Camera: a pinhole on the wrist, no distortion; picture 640 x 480 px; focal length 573.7 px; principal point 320.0 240.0 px. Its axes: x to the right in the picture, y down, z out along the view. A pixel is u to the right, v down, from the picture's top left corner.
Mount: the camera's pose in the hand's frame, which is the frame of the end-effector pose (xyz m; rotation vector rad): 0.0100 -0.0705 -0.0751 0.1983 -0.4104 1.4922
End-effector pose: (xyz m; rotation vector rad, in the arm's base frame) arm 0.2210 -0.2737 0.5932 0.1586 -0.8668 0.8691
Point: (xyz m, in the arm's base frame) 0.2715 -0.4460 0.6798
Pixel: 258.7 252.1
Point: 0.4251 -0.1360 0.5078
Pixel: behind the camera
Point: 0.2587 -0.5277 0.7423
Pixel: 240.8 235.7
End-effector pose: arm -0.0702 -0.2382 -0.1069 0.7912 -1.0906 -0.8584
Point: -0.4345 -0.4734 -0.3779
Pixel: 114.1 145.5
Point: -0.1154 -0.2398 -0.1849
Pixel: 492.2 458.6
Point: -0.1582 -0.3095 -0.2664
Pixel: 103.2 265.4
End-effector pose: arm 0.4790 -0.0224 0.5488 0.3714 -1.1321 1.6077
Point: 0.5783 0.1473 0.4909
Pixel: behind the camera
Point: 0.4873 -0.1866 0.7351
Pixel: 495.8 107.1
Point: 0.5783 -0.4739 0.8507
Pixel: 368.2 246.4
